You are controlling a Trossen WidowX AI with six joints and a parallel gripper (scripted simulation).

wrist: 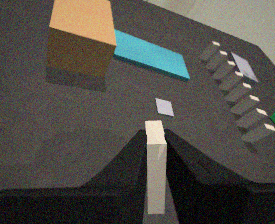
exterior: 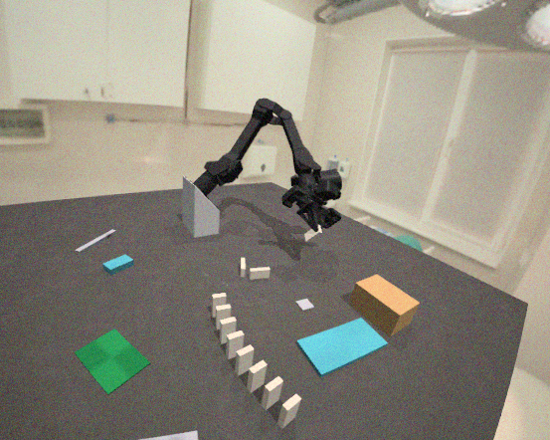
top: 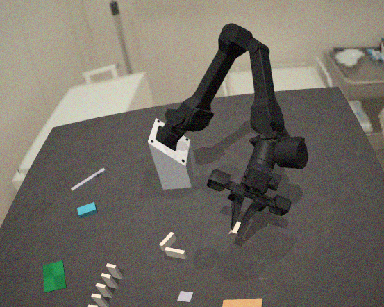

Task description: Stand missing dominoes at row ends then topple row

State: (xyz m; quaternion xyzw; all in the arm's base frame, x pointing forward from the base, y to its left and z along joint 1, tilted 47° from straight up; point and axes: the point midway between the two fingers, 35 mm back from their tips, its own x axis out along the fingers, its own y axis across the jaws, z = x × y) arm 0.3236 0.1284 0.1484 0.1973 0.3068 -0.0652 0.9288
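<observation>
My gripper tip is now 100 mm short of the small lilac tile, 120 mm to the left of it and 110 mm above it. Round my gripper tip: flat cyan plate 230 mm ahead, 140 mm to the right, 110 mm below; then orange block 220 mm ahead, 10 mm to the left, 80 mm below; then small cyan block 210 mm behind, 450 mm to the right, 100 mm below.
</observation>
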